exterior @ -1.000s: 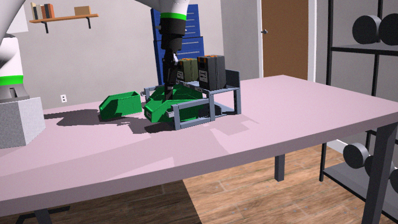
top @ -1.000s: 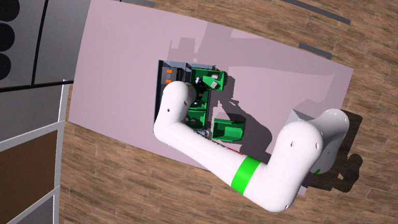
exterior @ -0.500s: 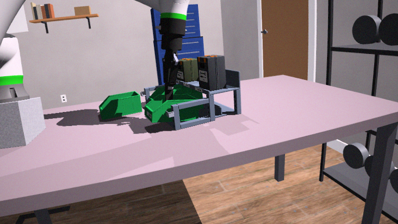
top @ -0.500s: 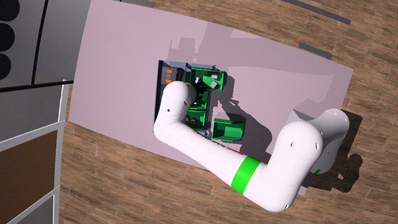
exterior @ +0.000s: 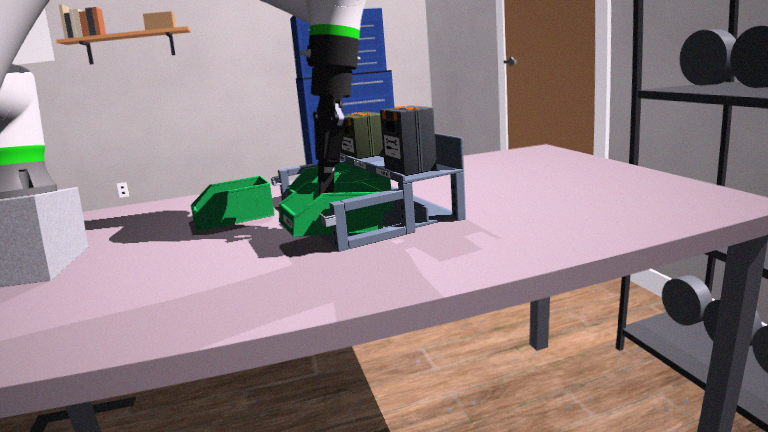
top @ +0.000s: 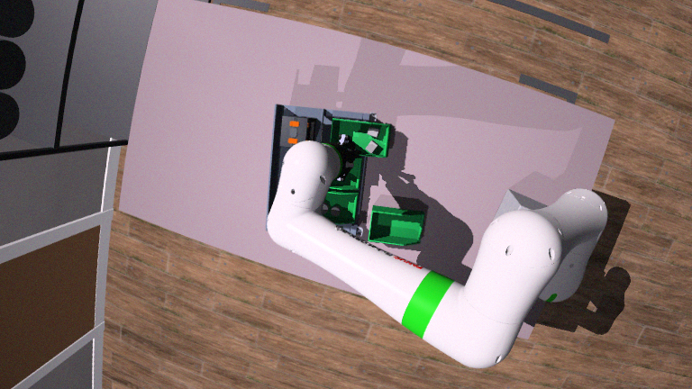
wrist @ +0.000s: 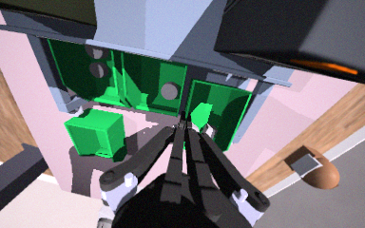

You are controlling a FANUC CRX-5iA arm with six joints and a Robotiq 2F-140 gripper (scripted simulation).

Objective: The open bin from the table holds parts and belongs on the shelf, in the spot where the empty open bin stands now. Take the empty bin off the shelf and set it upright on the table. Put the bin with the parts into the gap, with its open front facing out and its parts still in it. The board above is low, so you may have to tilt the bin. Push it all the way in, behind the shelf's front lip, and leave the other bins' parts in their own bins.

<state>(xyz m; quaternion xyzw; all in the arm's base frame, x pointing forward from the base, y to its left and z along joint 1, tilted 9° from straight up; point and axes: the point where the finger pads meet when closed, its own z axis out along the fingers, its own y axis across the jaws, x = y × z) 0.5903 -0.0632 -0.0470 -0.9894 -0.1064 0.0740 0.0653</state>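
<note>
My gripper is now 2 cm short of the round part, 5 cm to the right of it and 8 cm above it. Round my hand: grey shelf (8 cm ahead, 8 cm to the left, 3 cm below); then dark grey box (17 cm ahead, 2 cm to the right, 7 cm above).
</note>
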